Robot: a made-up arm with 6 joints.
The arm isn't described. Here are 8 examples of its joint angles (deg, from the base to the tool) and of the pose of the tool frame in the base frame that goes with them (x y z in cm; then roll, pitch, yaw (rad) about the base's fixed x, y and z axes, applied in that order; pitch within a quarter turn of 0, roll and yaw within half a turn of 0).
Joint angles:
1: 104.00 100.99 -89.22 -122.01 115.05 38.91
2: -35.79 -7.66 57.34 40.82 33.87 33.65
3: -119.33 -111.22 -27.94 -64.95 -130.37 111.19
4: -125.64 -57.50 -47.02 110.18 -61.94 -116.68
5: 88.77 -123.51 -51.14 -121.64 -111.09 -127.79
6: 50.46 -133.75 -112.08 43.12 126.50 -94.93
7: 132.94 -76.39 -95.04 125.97 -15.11 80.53
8: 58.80 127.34 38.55 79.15 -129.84 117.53
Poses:
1: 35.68 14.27 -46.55 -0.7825 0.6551 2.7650
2: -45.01 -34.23 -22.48 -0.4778 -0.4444 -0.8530
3: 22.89 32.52 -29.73 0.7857 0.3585 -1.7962
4: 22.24 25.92 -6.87 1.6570 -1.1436 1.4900
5: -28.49 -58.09 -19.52 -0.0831 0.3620 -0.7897
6: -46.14 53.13 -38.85 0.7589 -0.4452 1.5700
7: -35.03 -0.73 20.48 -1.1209 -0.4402 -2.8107
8: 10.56 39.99 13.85 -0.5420 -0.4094 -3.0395
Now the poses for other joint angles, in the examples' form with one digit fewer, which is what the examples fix.
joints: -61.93 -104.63 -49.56 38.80 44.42 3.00
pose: 11.3 -15.9 -63.8 1.051 0.018 -2.685
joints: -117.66 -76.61 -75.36 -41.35 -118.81 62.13
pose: 32.8 17.7 1.1 2.280 -0.444 -1.952
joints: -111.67 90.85 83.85 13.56 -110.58 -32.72
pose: 16.3 -12.2 15.7 -3.019 0.489 -0.979
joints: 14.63 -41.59 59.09 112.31 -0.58 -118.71
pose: -7.0 -12.0 -39.6 -0.686 -0.286 1.503
